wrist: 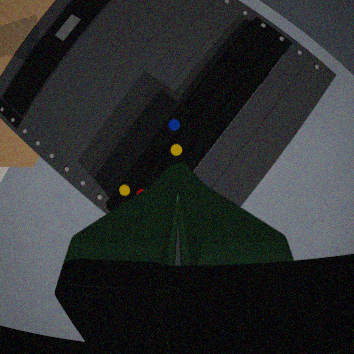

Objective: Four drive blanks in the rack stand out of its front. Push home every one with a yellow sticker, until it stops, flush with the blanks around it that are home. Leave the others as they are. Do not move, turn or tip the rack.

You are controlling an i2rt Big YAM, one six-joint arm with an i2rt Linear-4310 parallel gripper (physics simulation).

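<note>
The dark rack (60, 161) lies diagonally across the upper part of the wrist view. On its dark, shaded blanks I see a blue sticker (174, 124), a yellow sticker (176, 150) just ahead of my fingertips, a second yellow sticker (124, 190) at the lower left, and a red sticker (140, 191) partly hidden by my left finger. How far each blank stands out is hard to tell in the shadow. My gripper (177, 174) is shut and empty, its green fingertips together over the lower part of the rack front. It hides some of the blanks; contact cannot be told.
A black strip with a light grey label (67, 27) runs along the rack's upper left side. Rows of small holes line two of the rack's edges. A pale grey surface (310, 175) lies around the rack, and a wood-coloured surface (17, 145) shows at the left.
</note>
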